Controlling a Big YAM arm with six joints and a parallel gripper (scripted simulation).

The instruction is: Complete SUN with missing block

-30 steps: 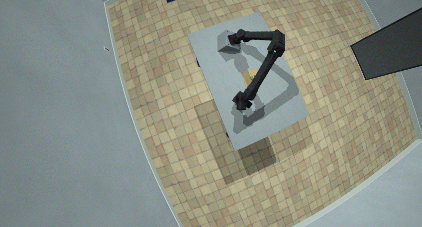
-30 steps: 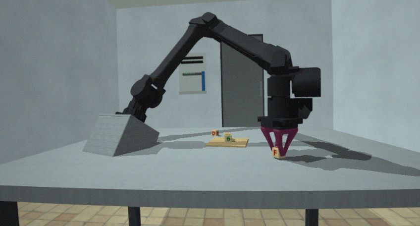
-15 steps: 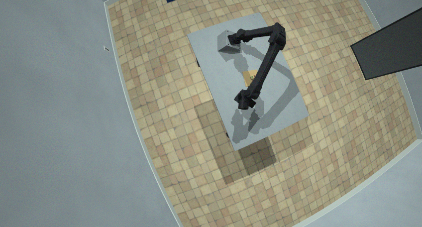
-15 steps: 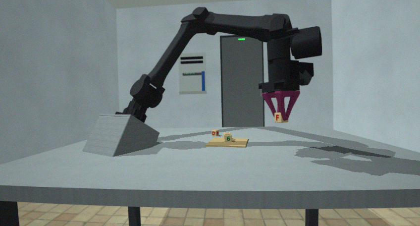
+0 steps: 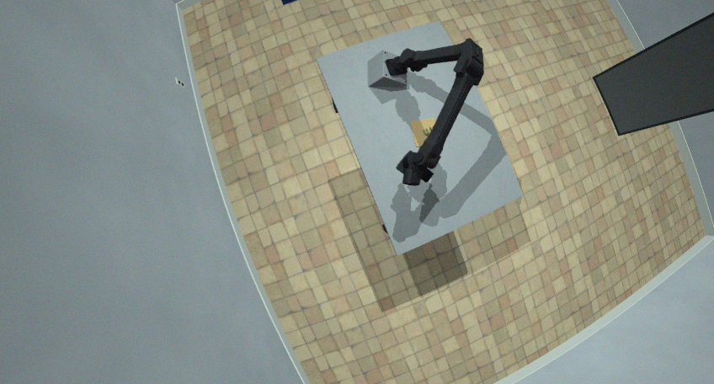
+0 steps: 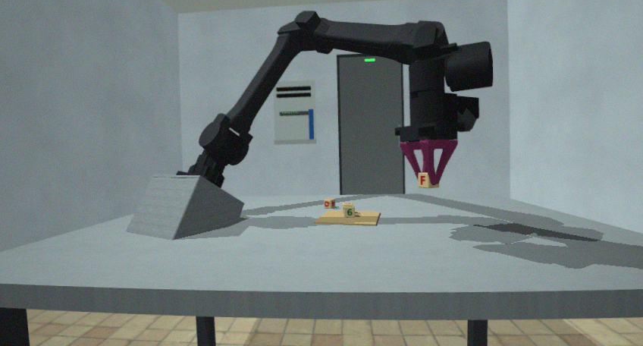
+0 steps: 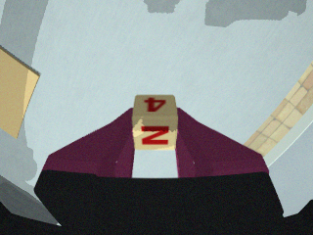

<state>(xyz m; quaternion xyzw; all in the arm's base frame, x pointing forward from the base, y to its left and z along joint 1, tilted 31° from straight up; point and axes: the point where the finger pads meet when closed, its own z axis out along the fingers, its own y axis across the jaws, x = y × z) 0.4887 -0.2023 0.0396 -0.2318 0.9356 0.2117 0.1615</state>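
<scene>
Right now the mat is 200 mm to the left of my hand, 140 mm behind it and 110 mm below it. Also, from my hand: wooden block right at my hand.
</scene>
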